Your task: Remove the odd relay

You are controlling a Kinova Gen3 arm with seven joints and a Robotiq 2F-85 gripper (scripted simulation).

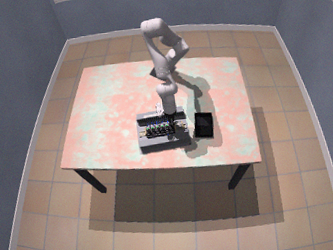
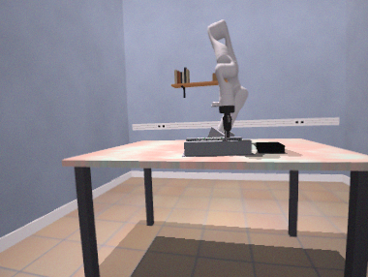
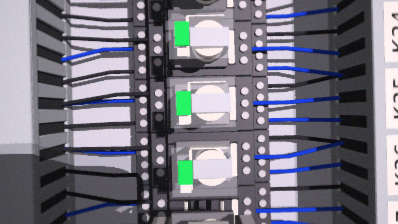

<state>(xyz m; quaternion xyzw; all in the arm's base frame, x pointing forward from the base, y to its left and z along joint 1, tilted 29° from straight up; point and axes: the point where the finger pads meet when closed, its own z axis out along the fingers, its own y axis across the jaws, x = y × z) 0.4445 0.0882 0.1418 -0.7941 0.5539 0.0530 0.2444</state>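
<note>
Right now the black parts tray is 60 mm behind my hand, 190 mm to the left of it and 70 mm below it. The rest, counted from my hand: grey relay panel (20 mm ahead, 60 mm to the right, 50 mm below).
</note>
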